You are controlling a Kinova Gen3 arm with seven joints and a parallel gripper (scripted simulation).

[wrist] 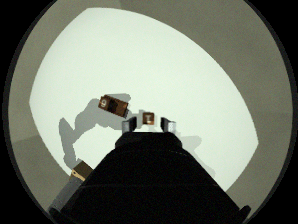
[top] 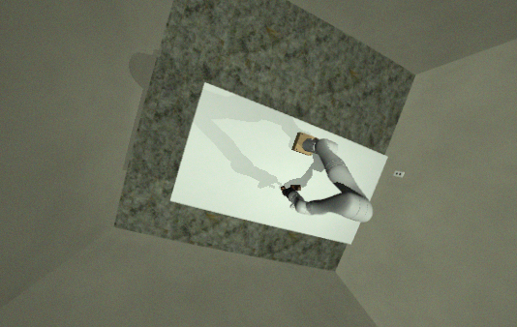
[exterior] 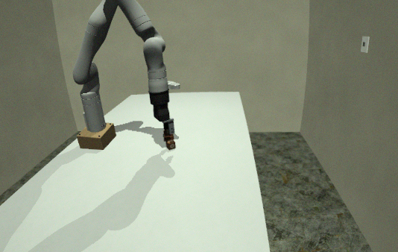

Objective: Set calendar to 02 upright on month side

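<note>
Now: the brown calendar cube 8 cm below my hand. Round my hand: brown tray: 3 cm behind, 10 cm to the left, 9 cm below.
</note>
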